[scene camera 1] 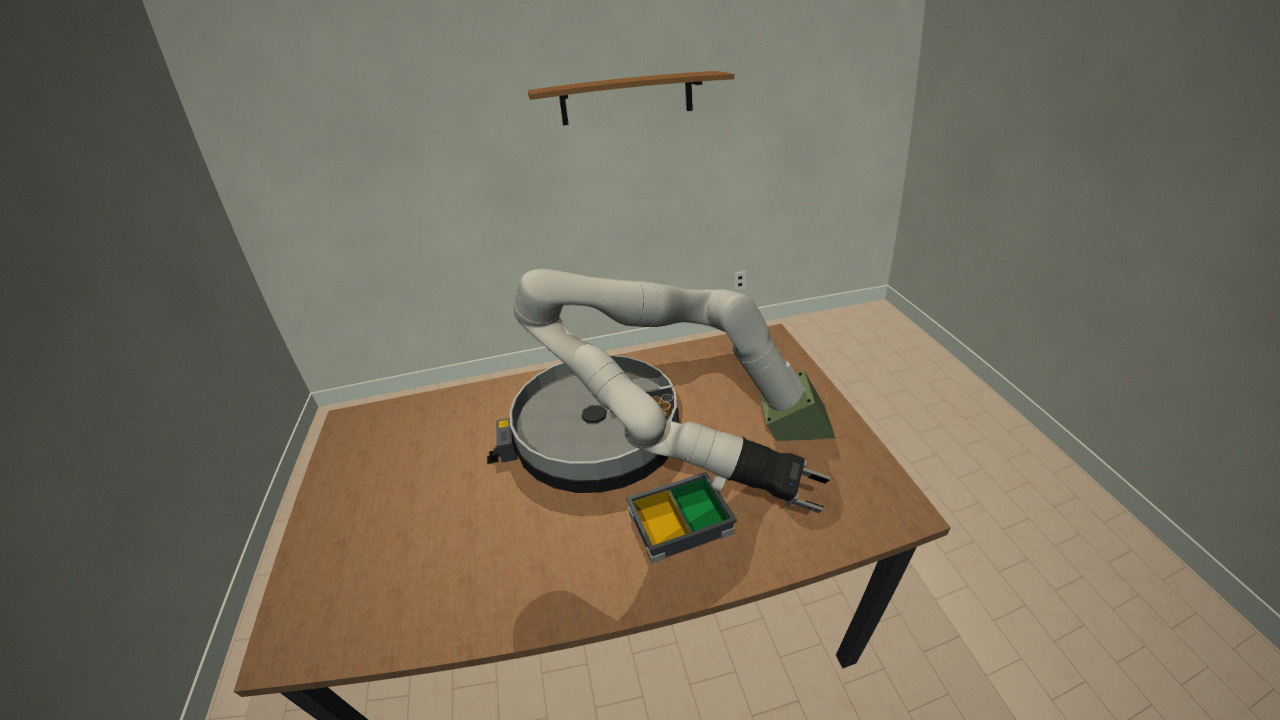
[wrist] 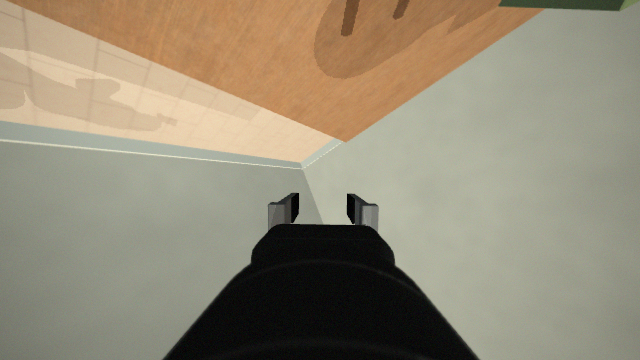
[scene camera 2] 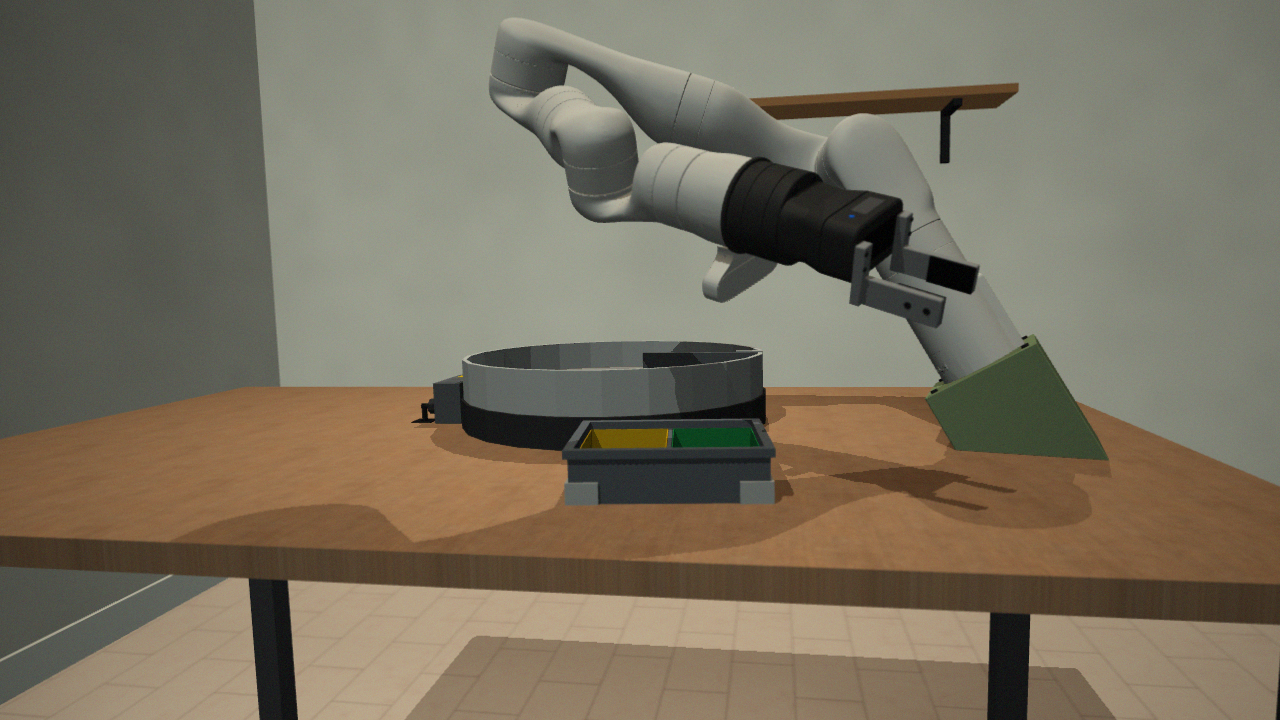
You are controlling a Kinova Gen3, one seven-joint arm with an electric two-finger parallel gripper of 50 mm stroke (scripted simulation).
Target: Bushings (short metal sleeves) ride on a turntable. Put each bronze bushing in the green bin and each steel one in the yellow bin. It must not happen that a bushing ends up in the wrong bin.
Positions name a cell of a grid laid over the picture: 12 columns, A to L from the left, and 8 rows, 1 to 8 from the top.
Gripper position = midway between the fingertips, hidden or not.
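You've got the gripper (scene camera 2: I4), and that same gripper shows at (scene camera 1: H6) and (wrist: G5). There's a green bin too (scene camera 2: G6).
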